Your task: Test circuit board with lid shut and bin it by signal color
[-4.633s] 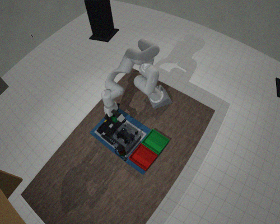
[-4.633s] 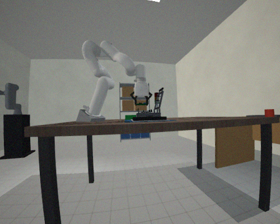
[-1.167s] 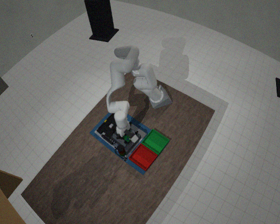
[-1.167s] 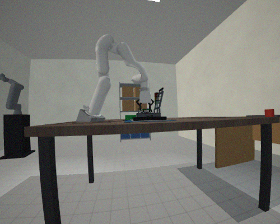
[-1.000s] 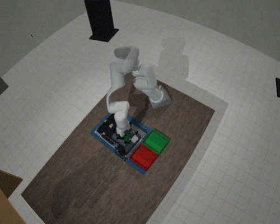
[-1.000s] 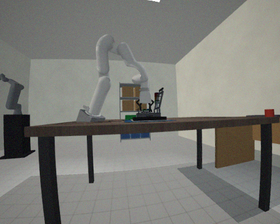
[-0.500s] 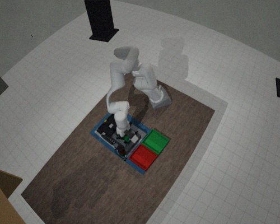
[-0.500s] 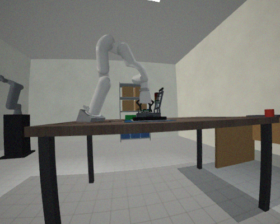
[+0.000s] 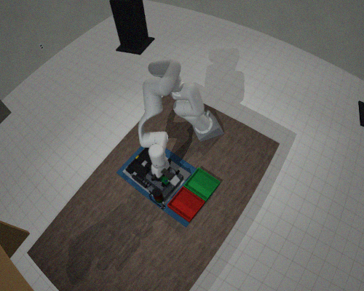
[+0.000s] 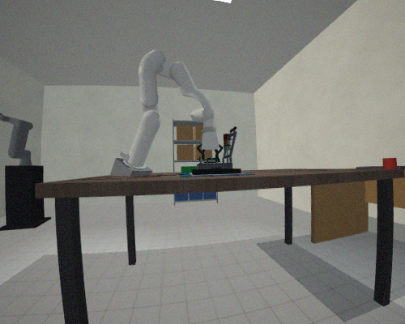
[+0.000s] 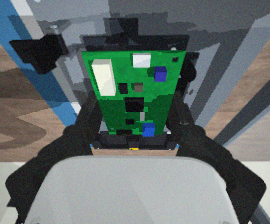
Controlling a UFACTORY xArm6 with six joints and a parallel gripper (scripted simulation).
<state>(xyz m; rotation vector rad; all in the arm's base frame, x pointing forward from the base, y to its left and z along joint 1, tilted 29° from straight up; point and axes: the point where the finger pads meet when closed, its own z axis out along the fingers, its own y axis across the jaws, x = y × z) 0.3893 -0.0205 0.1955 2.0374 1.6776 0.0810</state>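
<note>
My gripper is now right at the green circuit board. The rest, counted from my hand: tester lid (12 cm ahead, 9 cm above, 3 cm to the right); then tester plate (2 cm below, 1 cm ahead); then black latch block (7 cm to the left, 4 cm behind).
</note>
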